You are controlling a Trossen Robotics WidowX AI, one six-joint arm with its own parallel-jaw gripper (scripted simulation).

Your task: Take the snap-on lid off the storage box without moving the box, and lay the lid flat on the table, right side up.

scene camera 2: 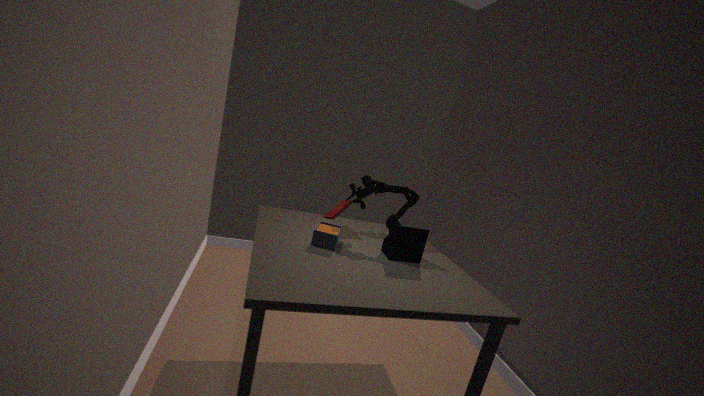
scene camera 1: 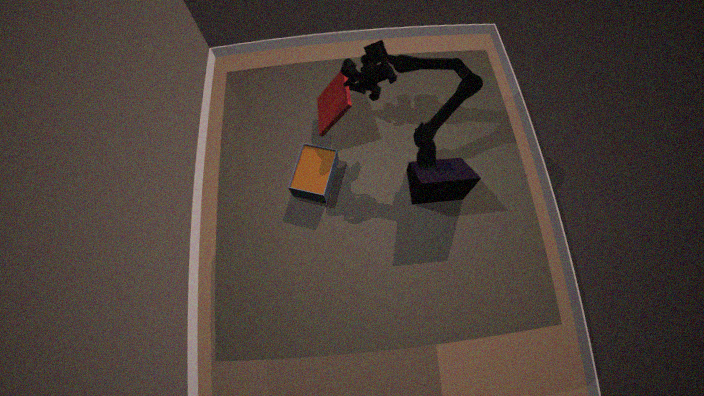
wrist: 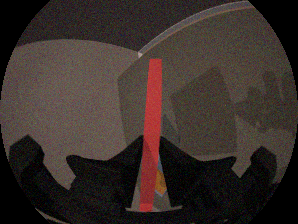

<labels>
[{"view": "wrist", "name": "my gripper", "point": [151, 139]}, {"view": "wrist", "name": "lid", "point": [152, 128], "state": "held by my gripper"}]
</labels>
